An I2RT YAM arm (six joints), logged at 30 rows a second.
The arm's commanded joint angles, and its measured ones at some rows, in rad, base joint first. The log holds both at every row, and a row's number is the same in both.
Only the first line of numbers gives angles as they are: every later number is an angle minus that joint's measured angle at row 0.
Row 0, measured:
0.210 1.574 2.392 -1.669 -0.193 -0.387
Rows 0 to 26, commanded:
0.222 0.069 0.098 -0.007 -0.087 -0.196
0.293 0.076 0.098 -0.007 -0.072 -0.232
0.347 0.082 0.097 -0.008 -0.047 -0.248
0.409 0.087 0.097 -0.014 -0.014 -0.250
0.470 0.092 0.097 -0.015 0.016 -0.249
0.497 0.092 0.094 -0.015 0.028 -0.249
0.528 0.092 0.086 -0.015 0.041 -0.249
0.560 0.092 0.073 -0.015 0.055 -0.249
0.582 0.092 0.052 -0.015 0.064 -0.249
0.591 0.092 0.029 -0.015 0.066 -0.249
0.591 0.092 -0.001 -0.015 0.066 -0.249
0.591 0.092 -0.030 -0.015 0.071 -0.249
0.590 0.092 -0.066 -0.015 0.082 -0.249
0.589 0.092 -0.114 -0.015 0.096 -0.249
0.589 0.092 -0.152 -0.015 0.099 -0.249
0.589 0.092 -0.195 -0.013 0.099 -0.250
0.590 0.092 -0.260 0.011 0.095 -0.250
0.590 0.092 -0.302 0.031 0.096 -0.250
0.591 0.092 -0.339 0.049 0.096 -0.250
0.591 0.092 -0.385 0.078 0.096 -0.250
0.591 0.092 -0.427 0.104 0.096 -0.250
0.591 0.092 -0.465 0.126 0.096 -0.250
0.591 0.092 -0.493 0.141 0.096 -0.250
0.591 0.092 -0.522 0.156 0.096 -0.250
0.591 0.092 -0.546 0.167 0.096 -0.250
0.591 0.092 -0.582 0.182 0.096 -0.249
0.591 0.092 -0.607 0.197 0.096 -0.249
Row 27, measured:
0.588 0.094 -0.533 0.165 0.090 -0.237
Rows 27 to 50, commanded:
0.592 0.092 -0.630 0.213 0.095 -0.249
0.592 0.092 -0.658 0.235 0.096 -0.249
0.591 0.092 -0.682 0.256 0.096 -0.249
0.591 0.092 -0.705 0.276 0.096 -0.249
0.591 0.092 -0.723 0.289 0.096 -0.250
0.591 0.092 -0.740 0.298 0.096 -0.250
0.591 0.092 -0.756 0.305 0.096 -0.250
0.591 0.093 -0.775 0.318 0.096 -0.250
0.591 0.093 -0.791 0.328 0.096 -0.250
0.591 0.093 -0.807 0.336 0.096 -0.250
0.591 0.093 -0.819 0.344 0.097 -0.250
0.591 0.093 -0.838 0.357 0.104 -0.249
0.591 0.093 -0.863 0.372 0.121 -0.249
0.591 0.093 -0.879 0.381 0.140 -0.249
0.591 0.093 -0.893 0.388 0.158 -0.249
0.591 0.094 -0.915 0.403 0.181 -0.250
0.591 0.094 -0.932 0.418 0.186 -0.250
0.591 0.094 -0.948 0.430 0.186 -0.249
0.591 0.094 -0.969 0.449 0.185 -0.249
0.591 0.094 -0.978 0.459 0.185 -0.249
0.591 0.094 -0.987 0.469 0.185 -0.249
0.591 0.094 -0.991 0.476 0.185 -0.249
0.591 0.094 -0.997 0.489 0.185 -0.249
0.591 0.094 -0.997 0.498 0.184 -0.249
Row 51, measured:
0.588 0.095 -0.983 0.473 0.170 -0.240
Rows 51 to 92, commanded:
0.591 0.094 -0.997 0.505 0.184 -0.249
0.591 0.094 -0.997 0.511 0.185 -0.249
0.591 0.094 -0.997 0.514 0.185 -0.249
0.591 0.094 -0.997 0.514 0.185 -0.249
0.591 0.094 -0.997 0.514 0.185 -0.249
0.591 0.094 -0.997 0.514 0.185 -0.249
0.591 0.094 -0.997 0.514 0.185 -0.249
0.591 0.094 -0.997 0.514 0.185 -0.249
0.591 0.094 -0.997 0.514 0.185 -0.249
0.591 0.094 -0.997 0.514 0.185 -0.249
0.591 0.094 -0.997 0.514 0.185 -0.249
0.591 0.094 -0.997 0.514 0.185 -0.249
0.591 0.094 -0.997 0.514 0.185 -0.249
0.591 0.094 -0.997 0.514 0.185 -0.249
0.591 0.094 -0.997 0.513 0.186 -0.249
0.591 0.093 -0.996 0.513 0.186 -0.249
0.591 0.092 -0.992 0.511 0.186 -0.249
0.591 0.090 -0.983 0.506 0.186 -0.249
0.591 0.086 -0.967 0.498 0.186 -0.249
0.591 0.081 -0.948 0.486 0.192 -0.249
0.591 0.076 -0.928 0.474 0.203 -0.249
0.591 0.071 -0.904 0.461 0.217 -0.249
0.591 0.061 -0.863 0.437 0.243 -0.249
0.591 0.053 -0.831 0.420 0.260 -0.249
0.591 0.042 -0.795 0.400 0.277 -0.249
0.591 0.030 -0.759 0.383 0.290 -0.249
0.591 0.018 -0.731 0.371 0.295 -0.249
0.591 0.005 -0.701 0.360 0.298 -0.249
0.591 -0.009 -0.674 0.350 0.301 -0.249
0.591 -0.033 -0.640 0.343 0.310 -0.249
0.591 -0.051 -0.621 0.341 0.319 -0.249
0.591 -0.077 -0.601 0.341 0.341 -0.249
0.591 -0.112 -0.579 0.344 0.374 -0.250
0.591 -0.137 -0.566 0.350 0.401 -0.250
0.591 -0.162 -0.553 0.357 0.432 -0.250
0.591 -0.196 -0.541 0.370 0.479 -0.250
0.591 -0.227 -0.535 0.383 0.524 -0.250
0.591 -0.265 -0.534 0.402 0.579 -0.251
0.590 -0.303 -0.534 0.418 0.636 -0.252
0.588 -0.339 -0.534 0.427 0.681 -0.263
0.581 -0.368 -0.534 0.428 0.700 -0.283
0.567 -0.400 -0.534 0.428 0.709 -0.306
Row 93, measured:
0.588 -0.296 -0.566 0.410 0.540 -0.252
